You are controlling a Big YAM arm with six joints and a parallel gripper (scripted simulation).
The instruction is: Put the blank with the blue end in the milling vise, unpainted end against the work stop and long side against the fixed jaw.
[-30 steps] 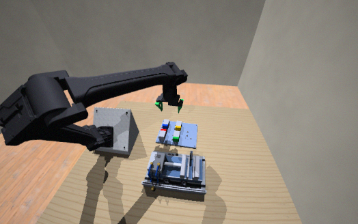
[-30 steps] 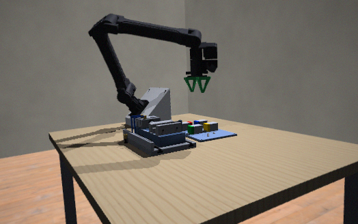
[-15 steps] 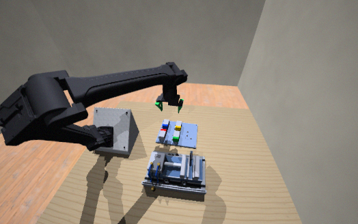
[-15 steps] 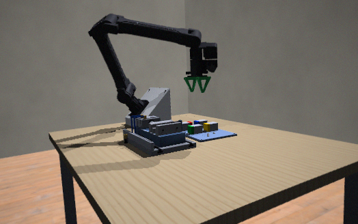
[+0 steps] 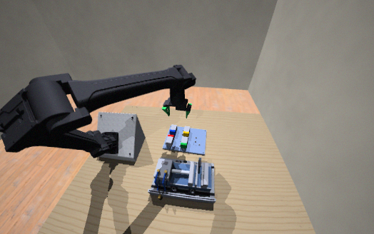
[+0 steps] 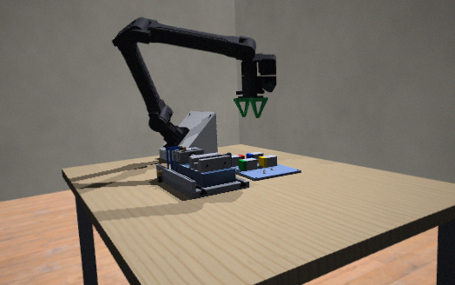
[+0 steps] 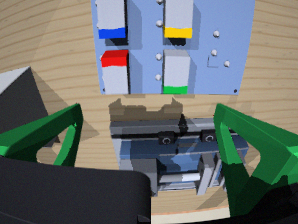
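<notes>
Now: hand 17 cm above the blue-ended blank, 5 cm to the right of it and 4 cm past it. Also, from my hand: green-ended blank: 17 cm below, 5 cm to the right, 4 cm ahead; then yellow-ended blank: 17 cm below, 5 cm ahead, 4 cm to the left; then red-ended blank: 17 cm below, 5 cm behind, 4 cm to the right.
</notes>
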